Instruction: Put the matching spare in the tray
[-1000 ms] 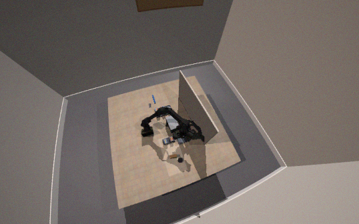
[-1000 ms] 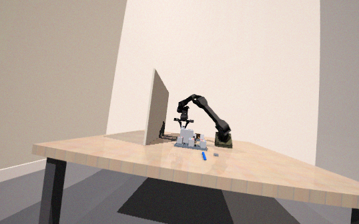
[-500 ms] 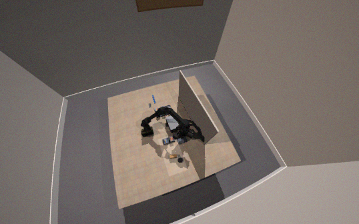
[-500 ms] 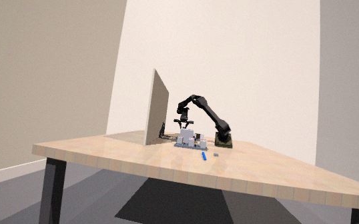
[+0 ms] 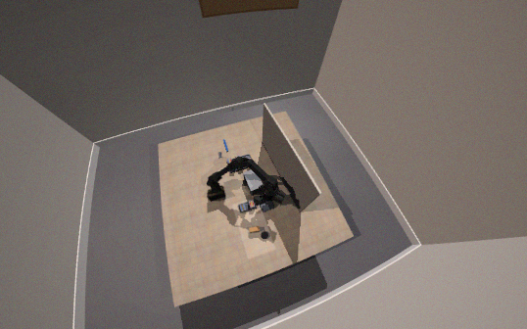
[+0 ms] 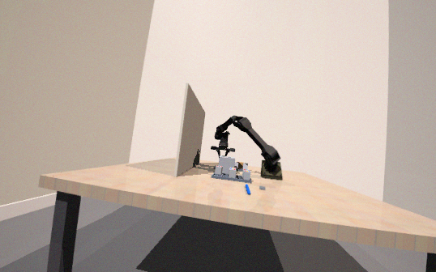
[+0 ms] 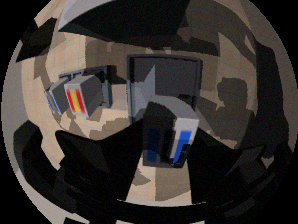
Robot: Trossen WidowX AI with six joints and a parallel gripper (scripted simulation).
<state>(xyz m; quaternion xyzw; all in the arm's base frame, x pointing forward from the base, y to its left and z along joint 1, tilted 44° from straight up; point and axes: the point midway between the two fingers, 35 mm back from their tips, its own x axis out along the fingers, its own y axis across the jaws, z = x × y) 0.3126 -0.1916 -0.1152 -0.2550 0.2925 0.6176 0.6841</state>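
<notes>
Now: gripper tip 6 cm above the dark tray. From my gripper tip the other things lie so: holder (14 cm behind, 3 cm to the left, 5 cm below); tall upright board (20 cm ahead, 18 cm to the left, 16 cm above); grey mounted unit (3 cm behind, 19 cm to the left, 1 cm below).
</notes>
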